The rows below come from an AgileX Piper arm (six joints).
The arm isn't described. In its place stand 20 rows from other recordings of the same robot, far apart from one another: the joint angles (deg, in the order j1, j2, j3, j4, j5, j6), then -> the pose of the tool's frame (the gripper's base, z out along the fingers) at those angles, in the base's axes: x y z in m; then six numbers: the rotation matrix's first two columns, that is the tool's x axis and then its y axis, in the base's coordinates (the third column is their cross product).
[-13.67 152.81 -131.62 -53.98 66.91 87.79] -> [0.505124 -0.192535 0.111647 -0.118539 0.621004 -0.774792 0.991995 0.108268 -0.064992]
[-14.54 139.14 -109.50 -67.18 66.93 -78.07] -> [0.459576 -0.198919 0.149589 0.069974 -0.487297 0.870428 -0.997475 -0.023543 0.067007]
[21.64 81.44 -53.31 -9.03 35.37 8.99] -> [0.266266 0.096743 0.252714 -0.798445 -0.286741 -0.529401 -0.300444 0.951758 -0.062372]
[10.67 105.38 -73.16 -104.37 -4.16 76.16] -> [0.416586 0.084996 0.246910 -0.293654 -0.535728 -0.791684 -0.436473 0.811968 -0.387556]
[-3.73 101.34 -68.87 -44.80 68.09 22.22] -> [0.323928 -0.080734 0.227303 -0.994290 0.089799 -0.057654 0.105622 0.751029 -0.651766]
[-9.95 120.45 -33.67 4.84 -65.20 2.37] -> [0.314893 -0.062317 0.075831 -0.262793 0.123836 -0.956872 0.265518 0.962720 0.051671]
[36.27 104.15 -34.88 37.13 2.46 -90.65] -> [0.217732 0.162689 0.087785 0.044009 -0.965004 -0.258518 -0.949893 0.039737 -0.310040]
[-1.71 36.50 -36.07 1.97 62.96 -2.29] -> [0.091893 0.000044 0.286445 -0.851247 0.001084 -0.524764 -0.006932 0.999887 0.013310]
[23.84 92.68 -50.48 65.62 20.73 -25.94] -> [0.284992 0.158009 0.207131 -0.880889 0.250832 -0.401395 -0.053853 0.789417 0.611491]
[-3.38 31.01 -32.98 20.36 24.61 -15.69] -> [0.111104 0.006646 0.328590 -0.283517 0.067824 -0.956566 -0.065981 0.993752 0.090017]
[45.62 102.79 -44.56 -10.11 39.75 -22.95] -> [0.191849 0.181442 0.111798 -0.235485 -0.967177 0.095480 -0.970623 0.229051 -0.073671]
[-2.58 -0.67 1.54 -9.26 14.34 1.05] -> [0.055001 -0.006109 0.182439 -0.184007 -0.129637 -0.974339 0.059377 0.987988 -0.142667]
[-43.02 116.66 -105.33 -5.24 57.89 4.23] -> [0.326009 -0.313850 0.270614 -0.639856 0.631341 -0.438169 0.721197 0.690246 -0.058611]
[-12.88 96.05 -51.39 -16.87 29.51 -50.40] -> [0.298142 -0.081518 0.173065 -0.627050 -0.778141 -0.036120 -0.706597 0.587691 -0.394132]
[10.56 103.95 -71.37 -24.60 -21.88 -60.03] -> [0.417289 0.092152 0.279369 0.314216 -0.938949 -0.140152 -0.167994 0.090306 -0.981643]
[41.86 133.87 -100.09 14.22 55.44 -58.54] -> [0.333418 0.323456 0.109831 0.044631 -0.972585 -0.228225 -0.997702 -0.055054 0.039506]
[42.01 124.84 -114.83 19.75 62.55 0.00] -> [0.338305 0.341444 0.253327 -0.789274 -0.501272 -0.354645 -0.607949 0.719084 0.336624]
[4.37 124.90 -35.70 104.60 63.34 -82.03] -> [0.258194 0.098660 0.046718 -0.971220 0.236523 0.028075 0.124989 0.405765 0.905391]
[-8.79 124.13 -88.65 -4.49 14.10 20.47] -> [0.476571 -0.075448 0.163019 -0.619821 0.376652 -0.688444 0.352092 0.917505 0.184977]
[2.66 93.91 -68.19 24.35 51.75 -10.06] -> [0.328020 0.044737 0.253113 -0.948475 0.048227 -0.313160 -0.063189 0.939705 0.336097]
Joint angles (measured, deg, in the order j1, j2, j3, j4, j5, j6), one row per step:
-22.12, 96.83, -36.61, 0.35, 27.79, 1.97
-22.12, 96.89, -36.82, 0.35, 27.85, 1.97
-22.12, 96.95, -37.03, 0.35, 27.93, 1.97
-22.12, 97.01, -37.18, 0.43, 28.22, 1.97
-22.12, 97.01, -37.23, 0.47, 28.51, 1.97
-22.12, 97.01, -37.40, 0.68, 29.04, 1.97
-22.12, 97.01, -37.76, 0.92, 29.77, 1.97
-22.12, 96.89, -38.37, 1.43, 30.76, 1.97
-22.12, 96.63, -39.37, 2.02, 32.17, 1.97
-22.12, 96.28, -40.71, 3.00, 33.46, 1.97
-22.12, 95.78, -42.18, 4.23, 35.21, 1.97
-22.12, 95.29, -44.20, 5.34, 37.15, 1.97
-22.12, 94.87, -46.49, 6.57, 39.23, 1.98
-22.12, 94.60, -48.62, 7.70, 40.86, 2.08
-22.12, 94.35, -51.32, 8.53, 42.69, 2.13
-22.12, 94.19, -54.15, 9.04, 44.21, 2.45
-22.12, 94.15, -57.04, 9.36, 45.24, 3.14
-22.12, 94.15, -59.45, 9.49, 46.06, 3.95
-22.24, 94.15, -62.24, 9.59, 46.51, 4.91
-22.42, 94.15, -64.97, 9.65, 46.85, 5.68
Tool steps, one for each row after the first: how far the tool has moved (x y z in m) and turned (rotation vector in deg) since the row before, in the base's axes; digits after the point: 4 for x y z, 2 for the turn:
0.0009, -0.0004, 0.0004, -0.03, -0.08, 0.00
0.0008, -0.0003, 0.0004, -0.03, -0.06, 0.00
0.0003, 0.0000, 0.0001, 0.12, 0.17, -0.06
-0.0002, 0.0001, 0.0001, 0.11, 0.21, -0.03
0.0001, 0.0002, 0.0004, 0.25, 0.29, -0.17
0.0006, 0.0000, 0.0010, 0.28, 0.29, -0.19
0.0015, -0.0001, 0.0022, 0.39, 0.12, -0.40
0.0026, -0.0005, 0.0040, 0.42, -0.01, -0.44
0.0044, -0.0008, 0.0056, 0.46, -0.62, -0.73
0.0042, -0.0004, 0.0068, 0.73, -0.54, -0.86
0.0060, -0.0011, 0.0089, 0.59, -0.86, -0.71
0.0067, -0.0011, 0.0099, 0.71, -0.98, -0.72
0.0064, -0.0011, 0.0090, 0.62, -1.09, -0.71
0.0078, -0.0019, 0.0113, 0.33, -1.36, -0.38
0.0081, -0.0024, 0.0119, 0.01, -1.57, -0.43
0.0085, -0.0029, 0.0120, -0.23, -1.89, -0.71
0.0067, -0.0024, 0.0102, -0.22, -1.54, -0.73
0.0076, -0.0036, 0.0123, -0.49, -2.21, -1.02
0.0069, -0.0038, 0.0124, -0.58, -2.25, -0.88

